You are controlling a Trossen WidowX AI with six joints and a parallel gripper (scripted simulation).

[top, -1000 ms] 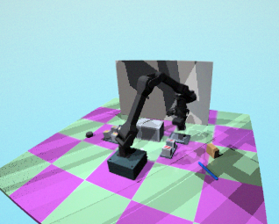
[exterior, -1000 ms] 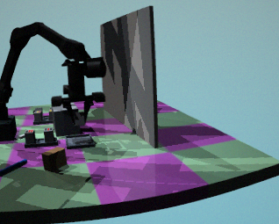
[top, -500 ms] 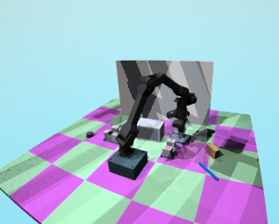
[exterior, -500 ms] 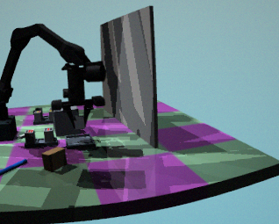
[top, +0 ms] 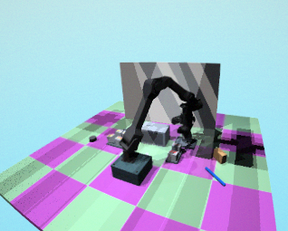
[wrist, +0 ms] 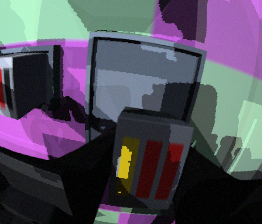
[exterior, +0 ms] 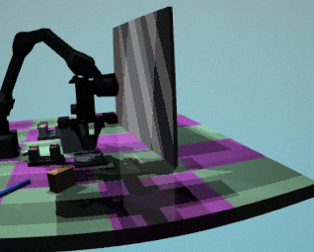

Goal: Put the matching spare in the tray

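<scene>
Now: the spare 3 cm above my gripper tip. The rest, counted from my gripper tip: dark tray 4 cm below; brown box 12 cm behind, 20 cm to the right, 2 cm below; grey mounted unit 2 cm behind, 20 cm to the left, 1 cm above.
</scene>
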